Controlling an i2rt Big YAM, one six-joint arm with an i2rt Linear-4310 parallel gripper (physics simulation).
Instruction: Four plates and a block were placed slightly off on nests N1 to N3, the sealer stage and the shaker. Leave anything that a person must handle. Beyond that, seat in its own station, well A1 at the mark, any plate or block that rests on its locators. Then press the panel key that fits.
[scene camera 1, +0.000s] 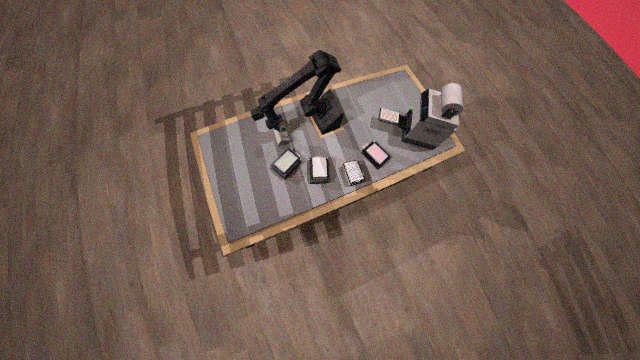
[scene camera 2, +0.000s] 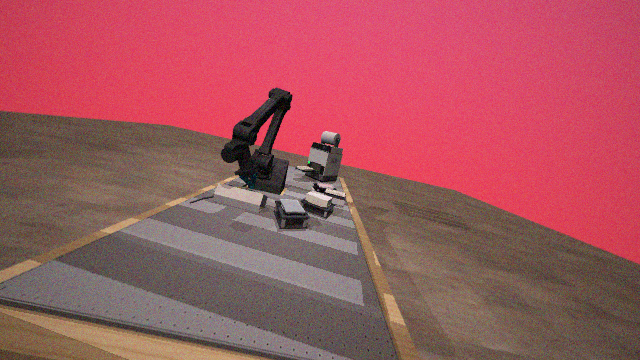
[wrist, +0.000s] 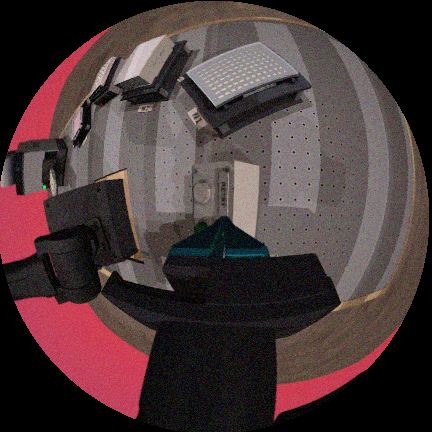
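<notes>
My gripper (wrist: 224, 221) (scene camera 2: 250, 181) is shut and empty, its teal fingertips low over the key panel (wrist: 246, 195) (scene camera 1: 283, 140) (scene camera 2: 240, 195). A green key (wrist: 200, 227) shows beside the fingertips, and a pale key (wrist: 202, 192) lies farther up; contact cannot be told, and the other keys are hidden. The clear-welled plate (wrist: 245, 70) (scene camera 1: 286, 161) (scene camera 2: 291, 206) sits skewed on nest N1. A tall pale piece (wrist: 147, 62) (scene camera 1: 319, 167) (scene camera 2: 318, 199) sits on N2. A patterned plate (scene camera 1: 353, 171) and a pink plate (scene camera 1: 376, 153) (wrist: 77, 122) sit farther along. Another plate (scene camera 1: 389, 115) lies before the sealer.
The sealer (scene camera 1: 431, 125) (scene camera 2: 325, 162) (wrist: 35, 165) with its white roll (scene camera 1: 452, 96) (scene camera 2: 330, 138) stands at the table's far end, a green light (scene camera 1: 411, 109) on it. The arm's black base (wrist: 92, 220) (scene camera 1: 327, 112) stands beside the panel. A wooden edge (scene camera 1: 210, 192) borders the table.
</notes>
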